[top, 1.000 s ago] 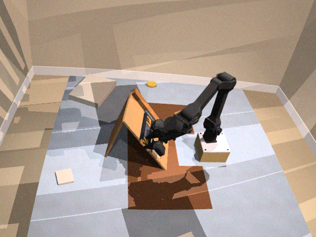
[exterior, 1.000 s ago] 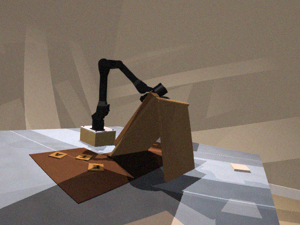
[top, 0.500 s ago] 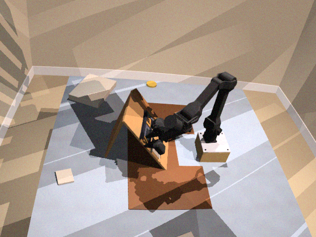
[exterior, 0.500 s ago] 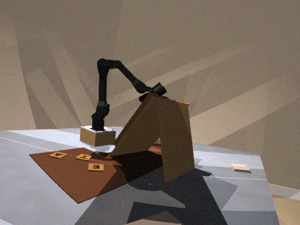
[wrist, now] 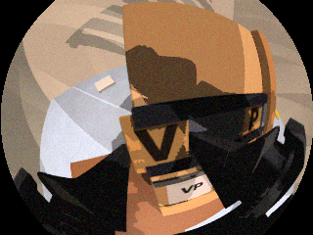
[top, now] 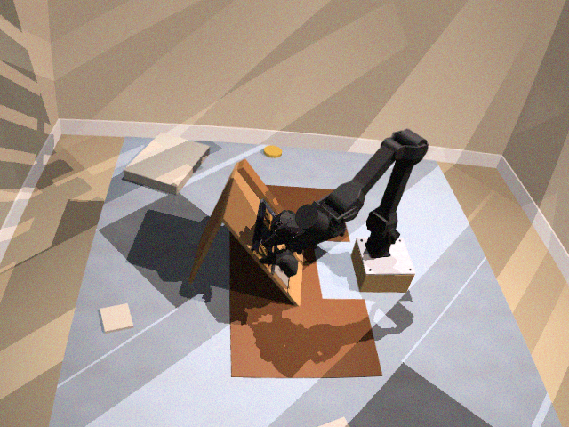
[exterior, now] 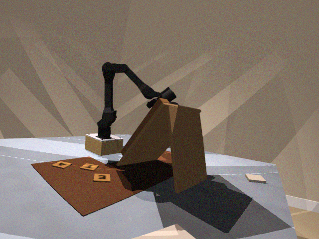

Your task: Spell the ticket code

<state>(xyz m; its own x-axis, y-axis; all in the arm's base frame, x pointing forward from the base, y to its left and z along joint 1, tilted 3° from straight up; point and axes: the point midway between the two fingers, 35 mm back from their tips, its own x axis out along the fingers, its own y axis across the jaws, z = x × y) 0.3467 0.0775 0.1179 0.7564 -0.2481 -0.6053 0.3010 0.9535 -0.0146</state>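
My gripper tip is now 8 cm above the white ticket, 7 cm past it and 2 cm to the left of it. Also, from my gripper tip: orange letter tile: right at my gripper tip; brown mat: 17 cm behind, 16 cm below, 9 cm to the right; pale square: 38 cm ahead, 16 cm below, 6 cm to the left.
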